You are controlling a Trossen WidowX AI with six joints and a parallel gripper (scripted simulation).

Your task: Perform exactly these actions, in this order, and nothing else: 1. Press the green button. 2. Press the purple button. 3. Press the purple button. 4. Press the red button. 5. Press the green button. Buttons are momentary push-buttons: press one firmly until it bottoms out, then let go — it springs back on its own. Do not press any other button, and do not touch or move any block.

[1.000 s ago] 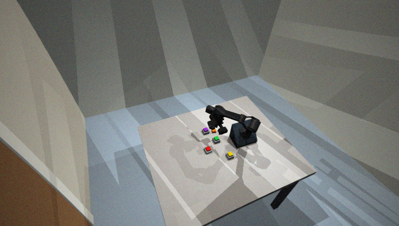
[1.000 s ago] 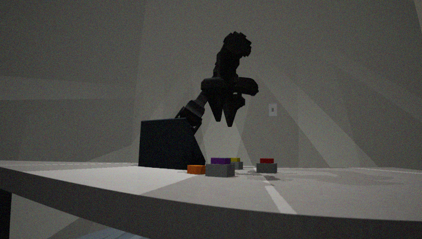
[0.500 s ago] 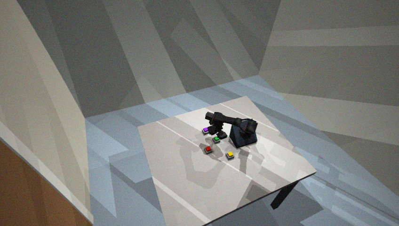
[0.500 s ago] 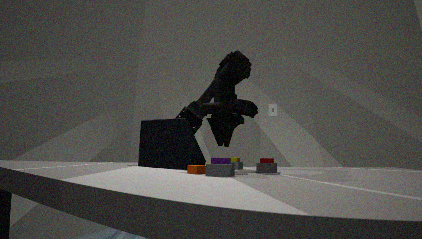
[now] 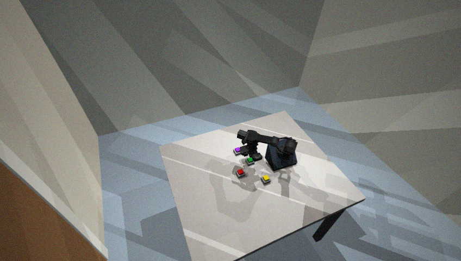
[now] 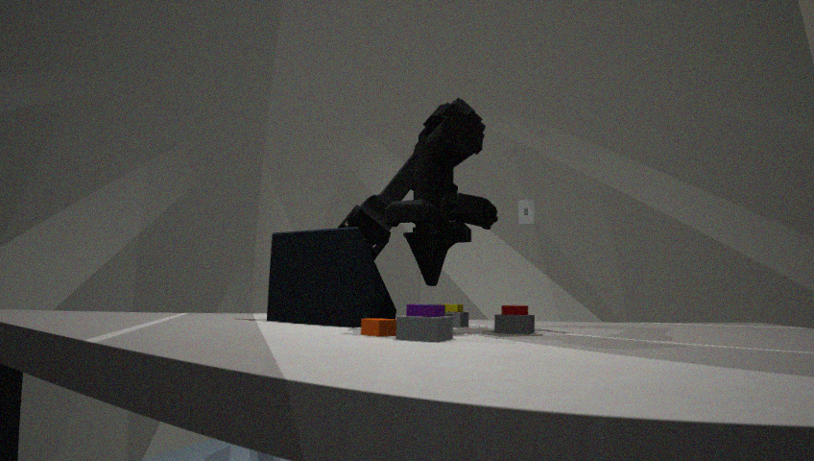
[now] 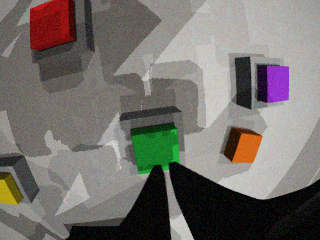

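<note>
My gripper tip is now 3 cm above the green button. Also, from my gripper tip: red button 11 cm ahead, 6 cm to the left, 3 cm below; then small orange block 3 cm behind, 9 cm to the right, 5 cm below; then purple button 3 cm ahead, 12 cm to the right, 3 cm below.
</note>
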